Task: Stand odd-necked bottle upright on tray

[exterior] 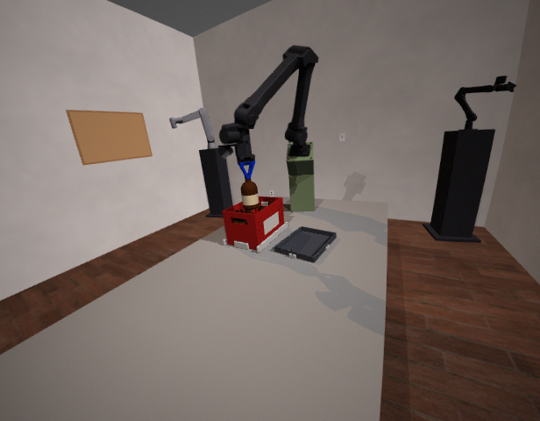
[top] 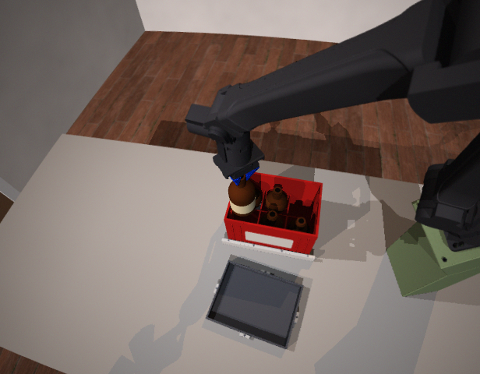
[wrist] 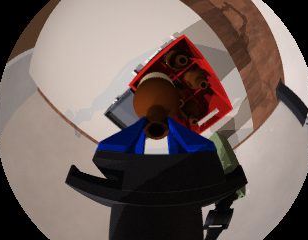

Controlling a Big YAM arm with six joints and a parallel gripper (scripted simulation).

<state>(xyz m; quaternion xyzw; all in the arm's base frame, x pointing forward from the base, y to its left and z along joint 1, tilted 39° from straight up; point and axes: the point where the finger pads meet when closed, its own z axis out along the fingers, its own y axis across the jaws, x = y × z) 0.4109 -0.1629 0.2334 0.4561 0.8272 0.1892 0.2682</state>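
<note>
Now: the brown bottle 60 mm below my hand. Round my hand: dark grey tray (320 mm below, 240 mm to the left, 40 mm behind); crate (250 mm below, 90 mm behind, 30 mm to the right).
</note>
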